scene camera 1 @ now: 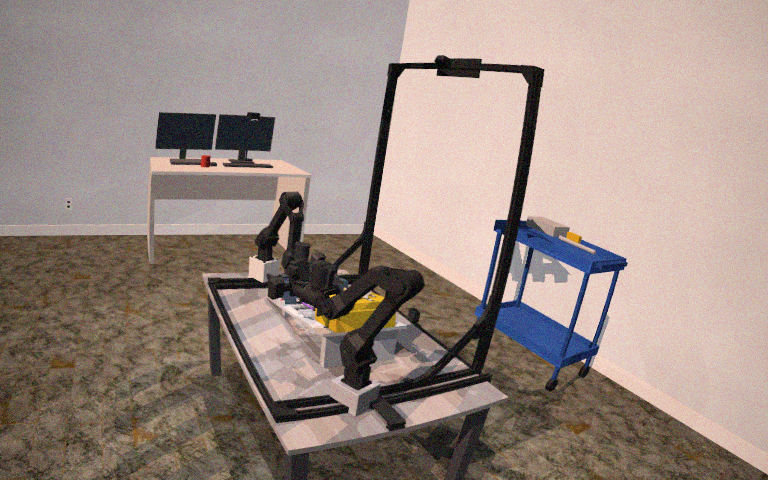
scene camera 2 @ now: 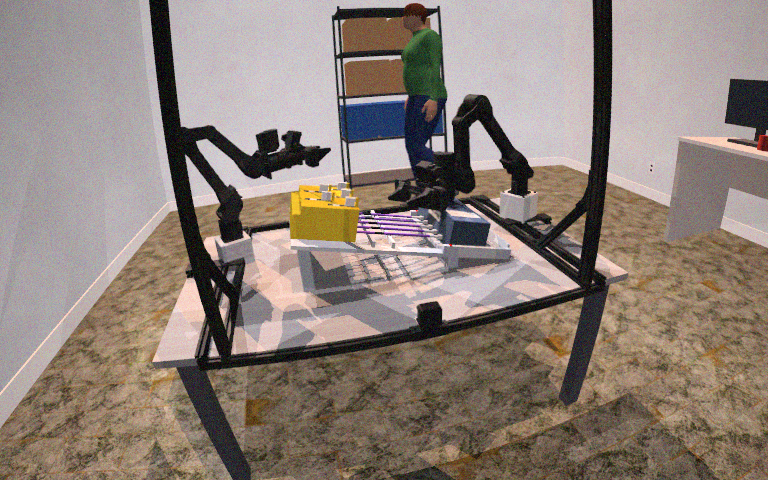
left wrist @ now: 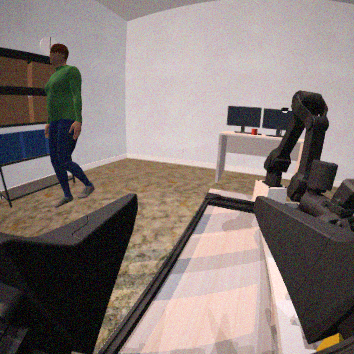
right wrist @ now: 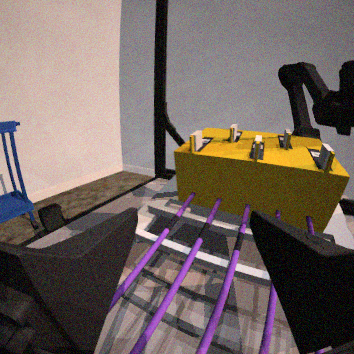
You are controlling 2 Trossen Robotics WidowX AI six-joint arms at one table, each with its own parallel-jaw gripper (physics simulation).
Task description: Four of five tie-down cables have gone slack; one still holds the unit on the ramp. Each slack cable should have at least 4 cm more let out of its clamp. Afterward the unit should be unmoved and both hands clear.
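Note:
The dark blue unit (scene camera 2: 467,226) sits on the white ramp (scene camera 2: 419,250) (right wrist: 215,259). Purple cables (scene camera 2: 396,225) (right wrist: 182,272) run from it to the yellow clamp block (scene camera 1: 356,316) (scene camera 2: 323,223) (right wrist: 260,182), whose top carries several pale clamp levers (right wrist: 256,147). How slack each cable is cannot be told. My right gripper (scene camera 2: 400,195) (right wrist: 194,216) is open and empty above the cables, near the unit, facing the block. My left gripper (scene camera 2: 327,151) (left wrist: 197,201) is open and empty, high above the block in scene camera 2. The fingers are hard to make out in scene camera 1.
A black frame (scene camera 1: 523,169) rises over the table (scene camera 2: 339,316). A small black box (scene camera 2: 429,315) sits at the near edge in scene camera 2. A person in green (scene camera 2: 421,67) (left wrist: 63,95) is beside a shelf rack (scene camera 2: 368,12). A blue cart (scene camera 1: 600,260) stands by the wall.

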